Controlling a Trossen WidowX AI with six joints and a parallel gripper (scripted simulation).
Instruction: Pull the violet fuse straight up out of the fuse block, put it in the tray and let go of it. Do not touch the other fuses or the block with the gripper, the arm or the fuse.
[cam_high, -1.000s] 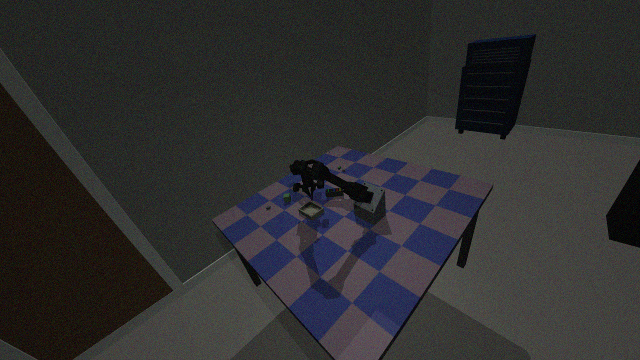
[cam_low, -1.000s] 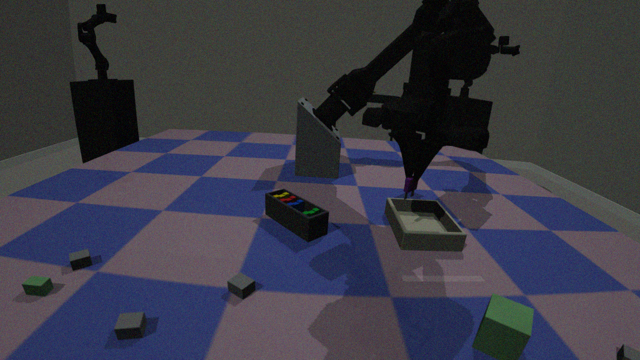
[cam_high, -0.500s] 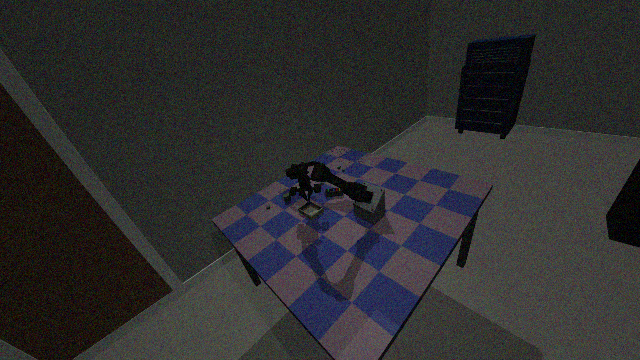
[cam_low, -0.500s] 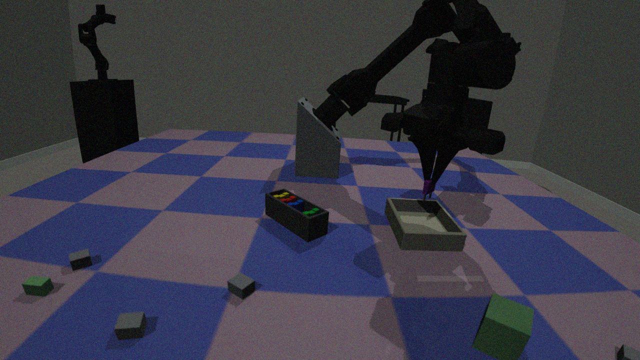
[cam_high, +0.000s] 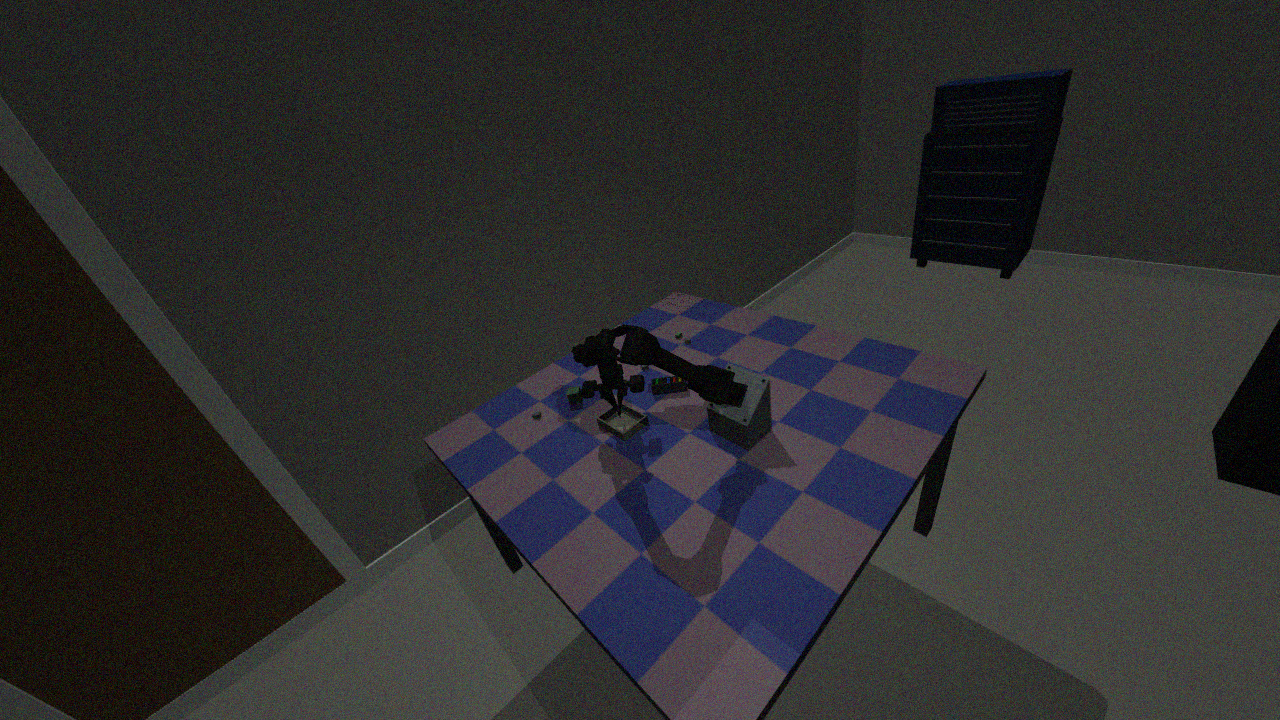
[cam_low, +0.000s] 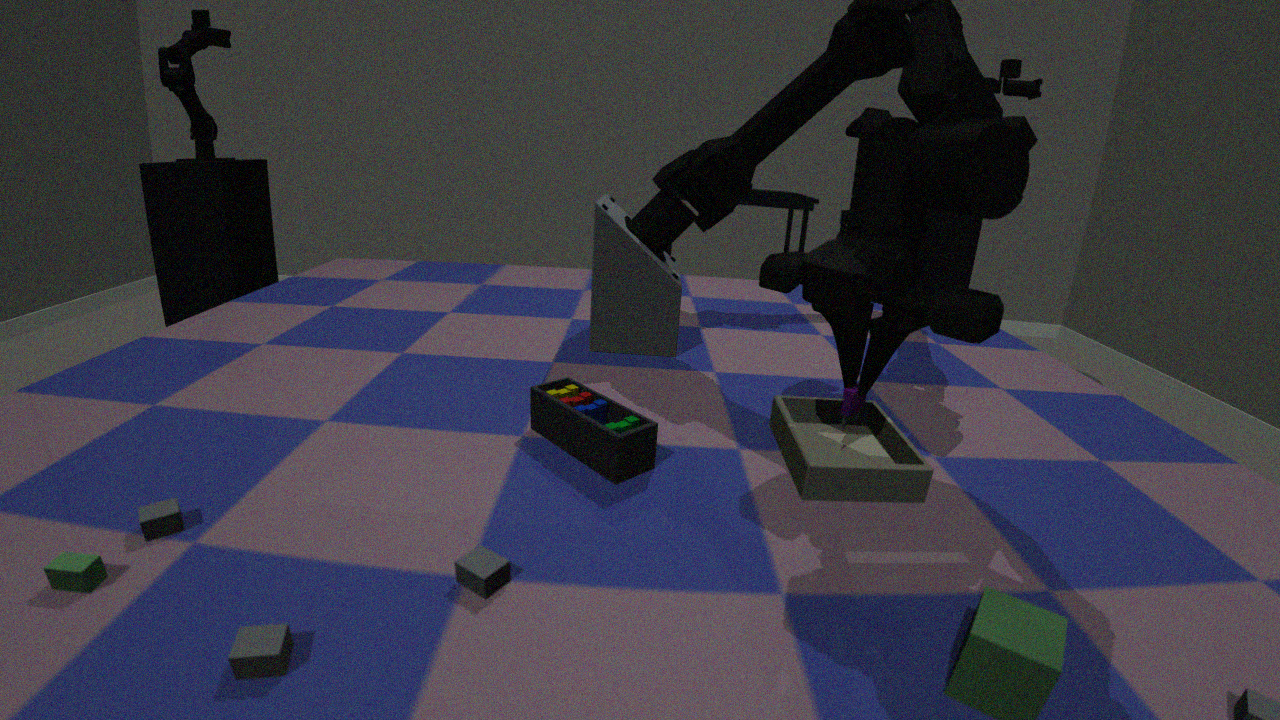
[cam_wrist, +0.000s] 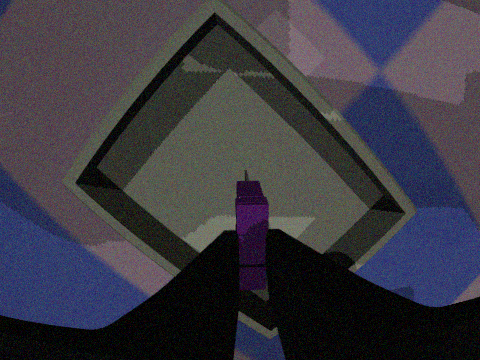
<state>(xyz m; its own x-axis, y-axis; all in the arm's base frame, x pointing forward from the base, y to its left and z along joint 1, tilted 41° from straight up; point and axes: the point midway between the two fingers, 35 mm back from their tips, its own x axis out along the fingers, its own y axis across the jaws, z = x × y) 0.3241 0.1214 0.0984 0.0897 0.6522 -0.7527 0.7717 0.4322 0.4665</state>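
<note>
My gripper tip is now 10 mm above the violet fuse. Round my gripper tip: tray (60 mm below); green cube (240 mm ahead, 10 mm to the right, 40 mm below).
</note>
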